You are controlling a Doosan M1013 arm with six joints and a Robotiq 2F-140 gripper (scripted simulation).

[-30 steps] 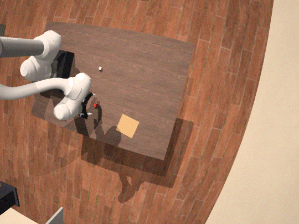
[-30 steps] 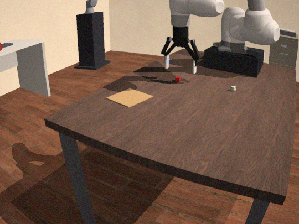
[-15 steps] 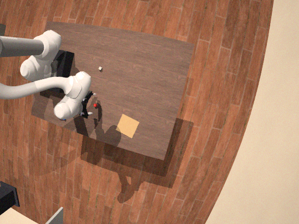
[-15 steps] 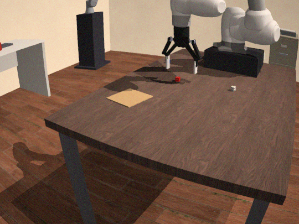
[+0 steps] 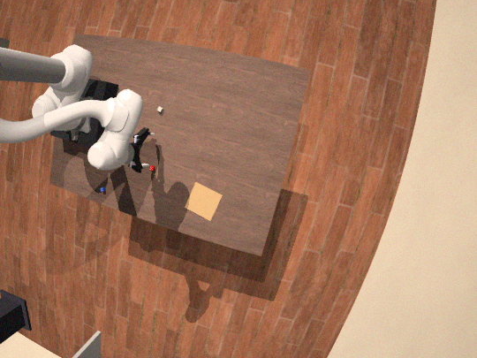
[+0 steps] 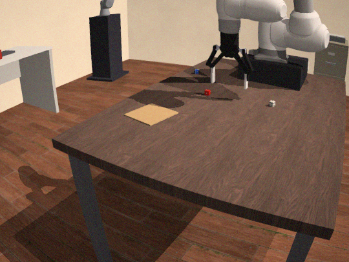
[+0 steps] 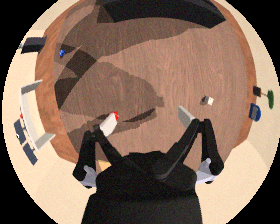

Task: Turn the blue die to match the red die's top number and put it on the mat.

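Now: the white die 19 cm to the left of my hand, 5 cm below it and 2 cm ahead of it. Round my hand: blue die: 30 cm behind, 24 cm to the right, 5 cm below; tan mat: 27 cm ahead, 22 cm to the right, 6 cm below; red die: 9 cm to the right, 5 cm below.
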